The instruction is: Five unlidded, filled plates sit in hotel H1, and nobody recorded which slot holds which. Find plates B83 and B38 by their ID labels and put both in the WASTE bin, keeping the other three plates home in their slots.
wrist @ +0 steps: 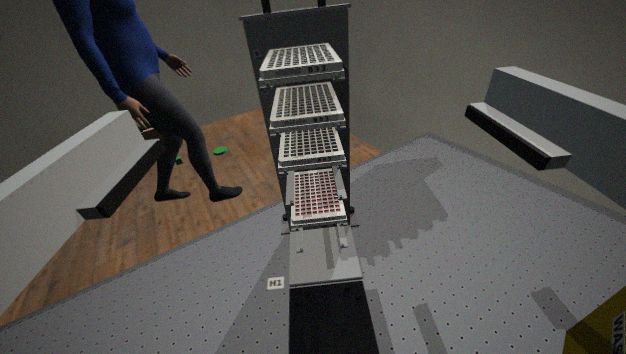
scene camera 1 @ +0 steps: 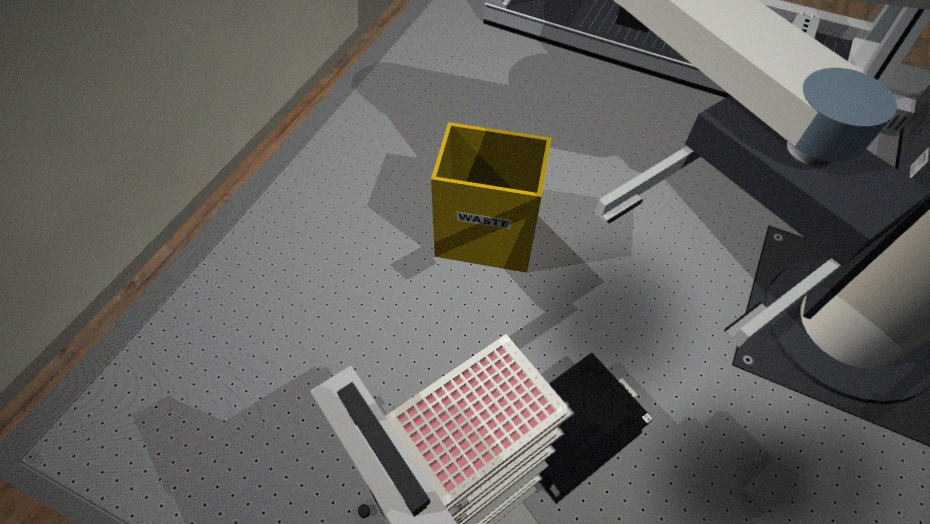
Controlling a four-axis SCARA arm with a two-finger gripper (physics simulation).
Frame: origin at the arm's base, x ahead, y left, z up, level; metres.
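Seen in the pictures: gripper, fingertip midpoint: [wrist: 311, 109] [scene camera 1: 664, 269]; arm's base, link origin: [scene camera 1: 844, 330].
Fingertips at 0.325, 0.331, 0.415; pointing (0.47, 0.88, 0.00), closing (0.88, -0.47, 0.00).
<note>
Offsets run from my fingertips to a thing's top centre, as dx, dy, dz. "*": to the spot under its first point.
Hotel H1 {* +0.194, +0.235, +0.029} [scene camera 1: 330, 389] [wrist: 300, 29] holds several unlidded plates, stacked one above another. The top plate {+0.095, +0.189, -0.014} [scene camera 1: 481, 416] [wrist: 302, 57] has a label that starts with B, but its digits are too blurred to be sure of. The second plate {+0.095, +0.189, -0.067} [wrist: 307, 102] and third plate {+0.095, +0.189, -0.120} [wrist: 310, 145] have unreadable labels; the lowest plate {+0.095, +0.189, -0.226} [wrist: 317, 195] shows pink wells and no readable label. The yellow WASTE bin {+0.263, -0.233, -0.202} [scene camera 1: 484, 235] [wrist: 592, 327] stands upright; its inner floor is hidden. My gripper [scene camera 1: 670, 270] [wrist: 311, 109] is wide open and empty, away from the hotel, to the right of the bin in the scene view.
A black platform {+0.009, +0.026, -0.332} [scene camera 1: 595, 423] [wrist: 330, 320] lies in front of the hotel, with an H1 tag {-0.018, +0.186, -0.402} [wrist: 275, 283] beside it. The arm's base plate [scene camera 1: 767, 279] is at the right. A dark framed unit [scene camera 1: 585, 39] stands at the back. A person [wrist: 120, 45] stands beyond the table.
</note>
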